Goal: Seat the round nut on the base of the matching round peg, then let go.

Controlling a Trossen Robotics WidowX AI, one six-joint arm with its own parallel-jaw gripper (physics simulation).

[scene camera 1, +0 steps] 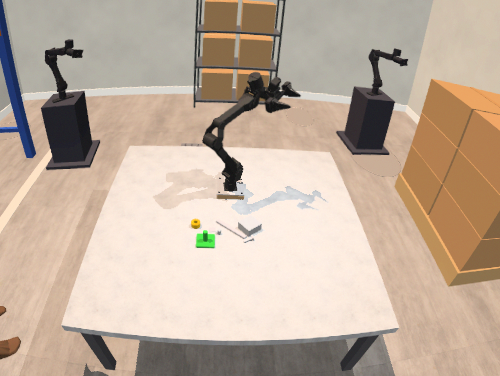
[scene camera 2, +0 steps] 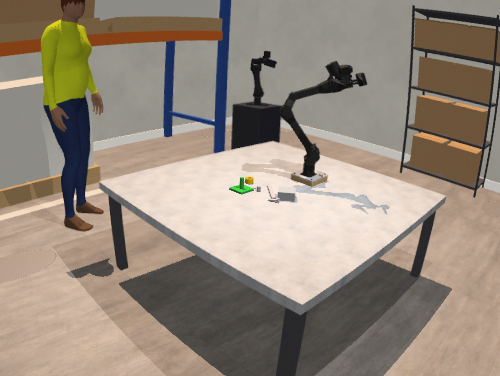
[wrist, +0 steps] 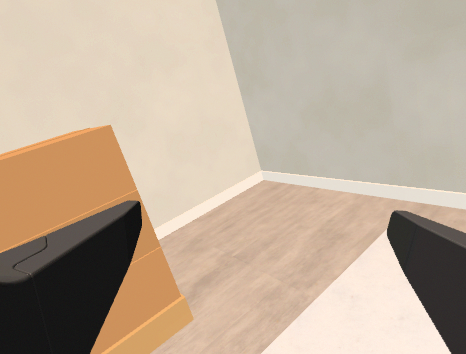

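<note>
A small orange-yellow round nut [scene camera 1: 195, 226] [scene camera 2: 249, 181] lies flat on the table, behind and slightly left of the green peg in scene camera 1. The green round peg [scene camera 1: 205, 235] [scene camera 2: 242, 183] stands upright on its square green base [scene camera 1: 200, 244] [scene camera 2: 235, 188], with no nut on it. The nut and the base are apart. My gripper [scene camera 1: 294, 100] [scene camera 2: 362, 79] [wrist: 265, 217] is open and empty, high above the table and far from both, towards the back right in scene camera 1. The nut and the peg do not show in the wrist view.
Right of the peg lie a grey block [scene camera 1: 249, 227] [scene camera 2: 286, 195], a thin rod [scene camera 1: 231, 229], a tiny grey piece [scene camera 1: 219, 232] [scene camera 2: 258, 189] and a small grey part [scene camera 1: 249, 240] [scene camera 2: 273, 200]. Stacked boxes [scene camera 1: 450, 165] [wrist: 60, 185] stand beyond the table's right edge.
</note>
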